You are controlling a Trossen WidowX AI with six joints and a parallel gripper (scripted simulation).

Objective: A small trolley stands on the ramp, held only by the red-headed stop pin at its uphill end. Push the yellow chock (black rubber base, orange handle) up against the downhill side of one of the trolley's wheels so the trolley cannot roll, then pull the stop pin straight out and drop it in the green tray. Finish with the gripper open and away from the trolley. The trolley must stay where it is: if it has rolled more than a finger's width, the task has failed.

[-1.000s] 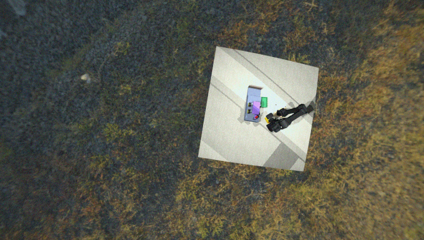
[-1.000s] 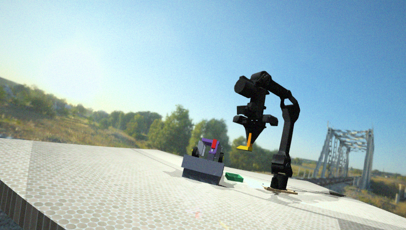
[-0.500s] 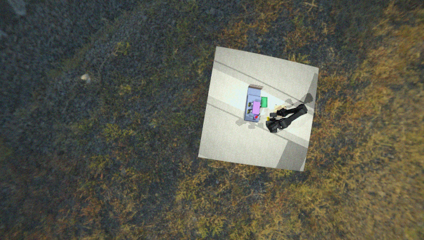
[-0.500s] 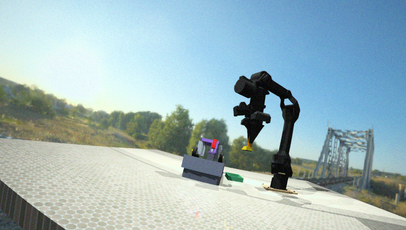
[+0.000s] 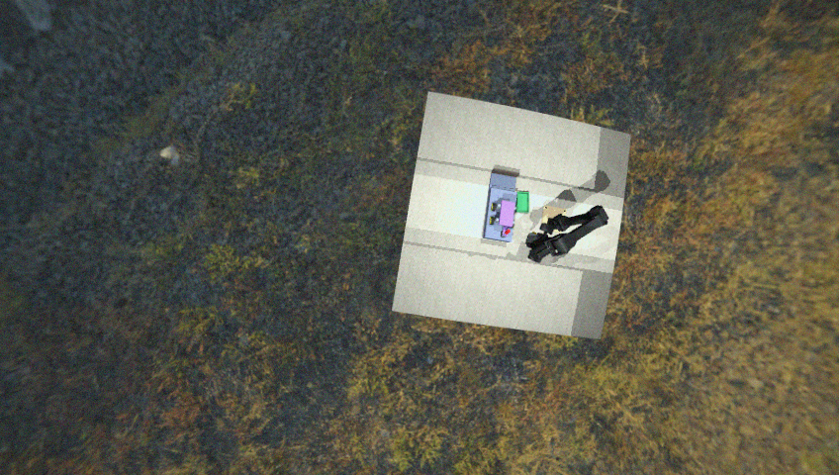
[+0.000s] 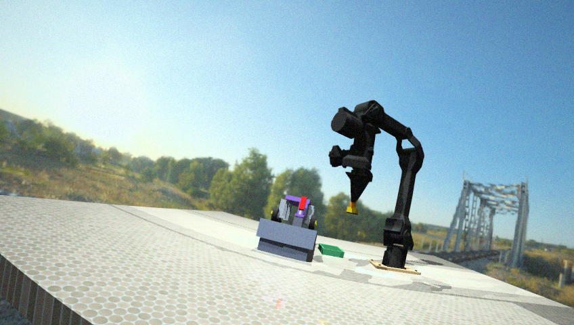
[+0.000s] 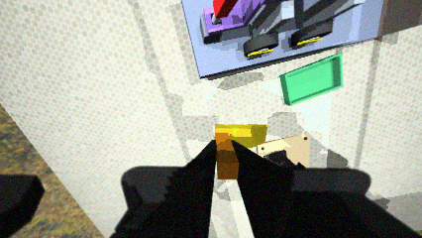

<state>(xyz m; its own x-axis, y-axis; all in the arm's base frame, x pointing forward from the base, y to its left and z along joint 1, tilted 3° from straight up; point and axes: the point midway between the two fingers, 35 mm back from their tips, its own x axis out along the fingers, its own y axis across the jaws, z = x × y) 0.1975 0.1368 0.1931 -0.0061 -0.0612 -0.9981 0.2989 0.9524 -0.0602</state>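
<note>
Right now my gripper tip is 10 mm past the yellow chock, 20 mm to the left of it and 10 mm above it. Also, from my gripper tip: grey-blue ramp: 140 mm ahead, 130 mm to the right, 130 mm below; then purple trolley: 140 mm ahead, 130 mm to the right, 70 mm below; then red-headed stop pin: 130 mm ahead, 30 mm to the right, 50 mm below.
</note>
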